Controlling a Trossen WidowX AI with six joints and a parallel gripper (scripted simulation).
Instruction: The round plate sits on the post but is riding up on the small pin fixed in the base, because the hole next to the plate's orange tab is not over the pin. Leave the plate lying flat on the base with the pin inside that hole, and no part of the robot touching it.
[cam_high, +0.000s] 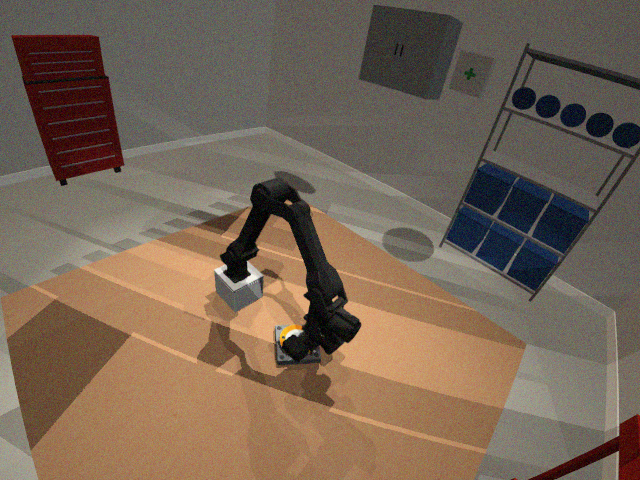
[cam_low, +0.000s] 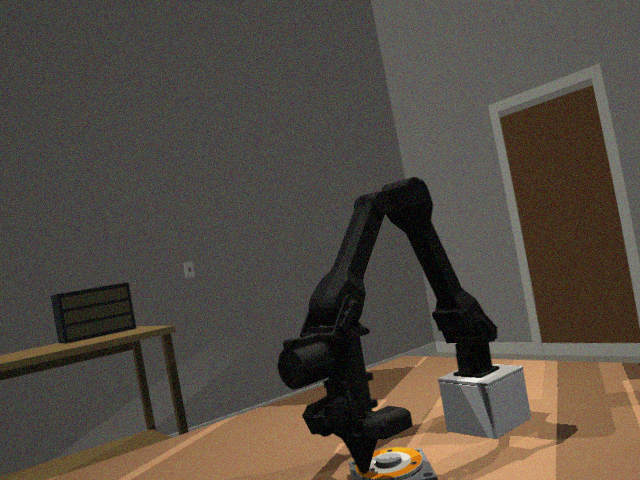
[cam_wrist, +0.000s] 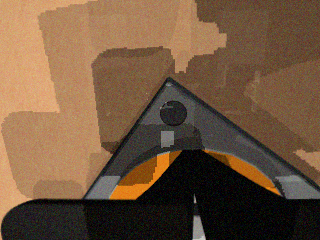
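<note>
Right now my gripper tip is 30 mm past the round plate and 10 mm to the left of it. Also, from my gripper tip: square grey base: 50 mm behind, 20 mm below.
</note>
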